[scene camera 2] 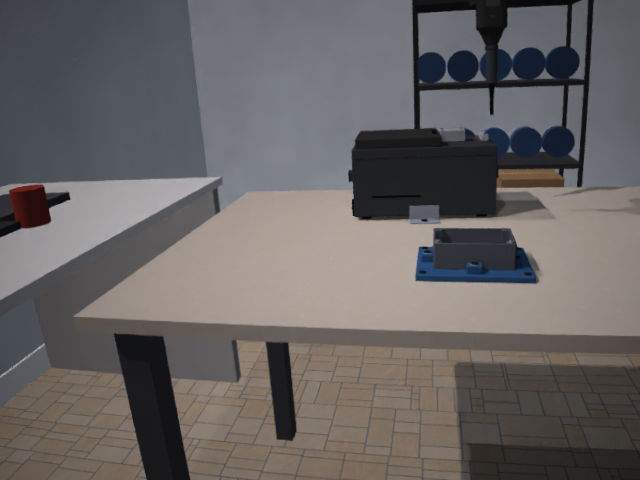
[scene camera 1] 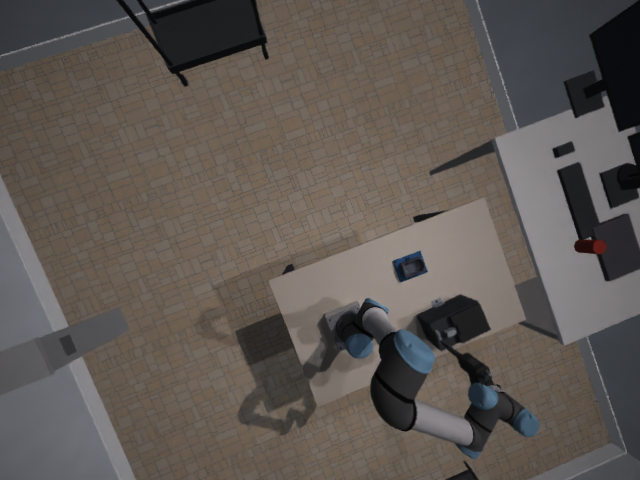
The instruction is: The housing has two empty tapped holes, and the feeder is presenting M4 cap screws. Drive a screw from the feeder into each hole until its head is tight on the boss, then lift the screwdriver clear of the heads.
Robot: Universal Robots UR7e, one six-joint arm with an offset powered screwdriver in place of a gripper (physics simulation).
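I see a blue fixture plate (scene camera 2: 445,275) and a black screw feeder (scene camera 2: 466,185), and their marked spots are 34 cm apart. The plate is 78 cm from the lens. As for the feeder, it is 109 cm from the lens.
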